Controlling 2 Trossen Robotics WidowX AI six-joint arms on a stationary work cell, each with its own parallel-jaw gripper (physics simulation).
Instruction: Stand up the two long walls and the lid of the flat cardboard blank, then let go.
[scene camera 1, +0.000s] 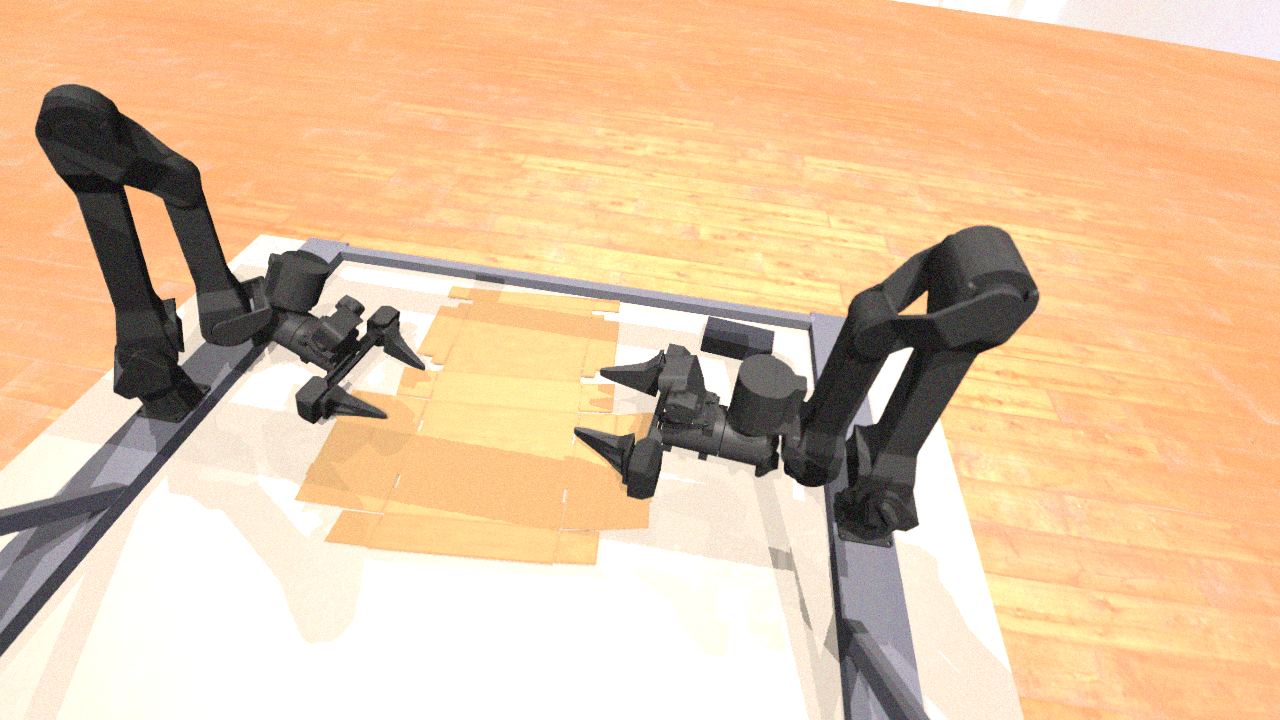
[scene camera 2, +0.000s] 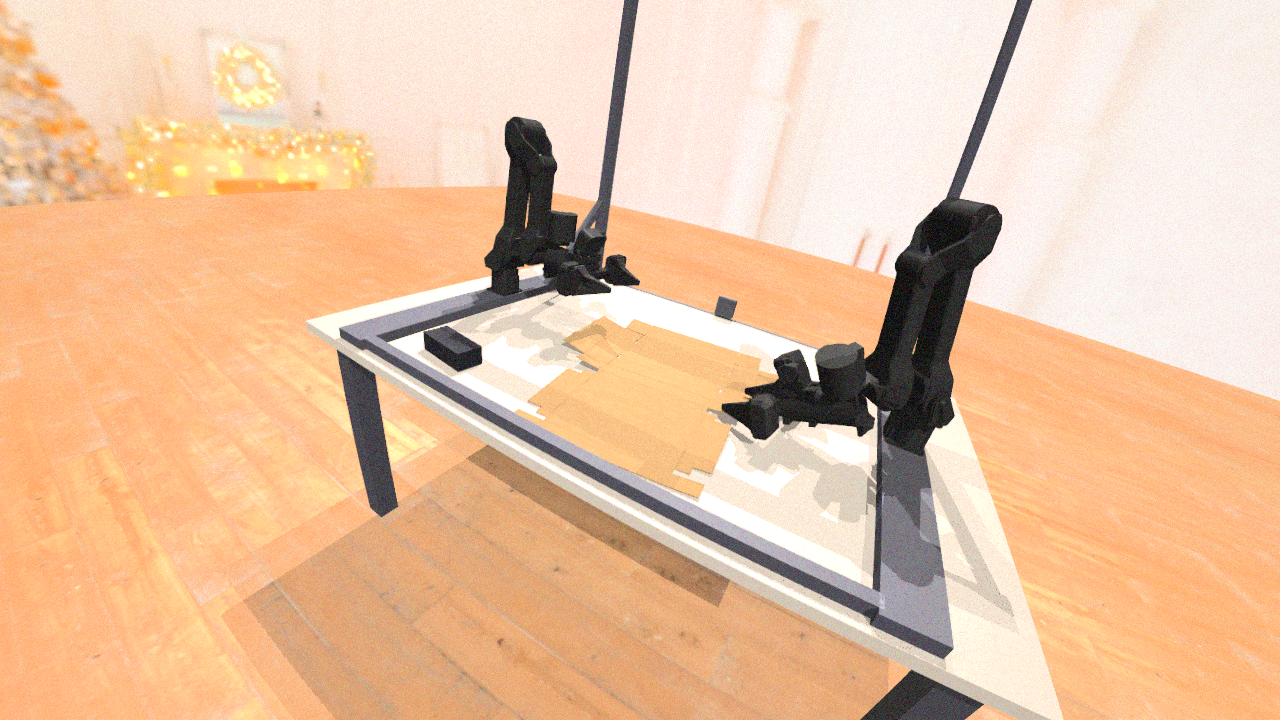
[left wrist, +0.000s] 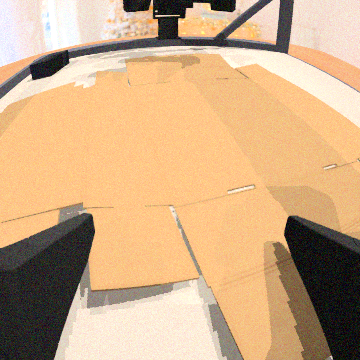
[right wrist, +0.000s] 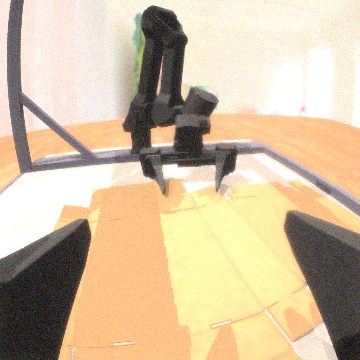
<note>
The right gripper (scene camera 1: 587, 399) is open, holding nothing. On the table rests a dark block (scene camera 2: 456, 350). Also in view: the left gripper (scene camera 1: 406, 391), a grey frame (scene camera 1: 45, 556) and an upright pole (scene camera 2: 628, 22).
The dark block also shows in the left wrist view (left wrist: 46, 66). The left gripper is seen too in scene camera 2 (scene camera 2: 733, 398), in the left wrist view (left wrist: 193, 226) and in the right wrist view (right wrist: 189, 191). The right gripper is seen too in scene camera 2 (scene camera 2: 625, 286) and in the right wrist view (right wrist: 189, 225). The right wrist view does not show the dark block: it is out of frame.
</note>
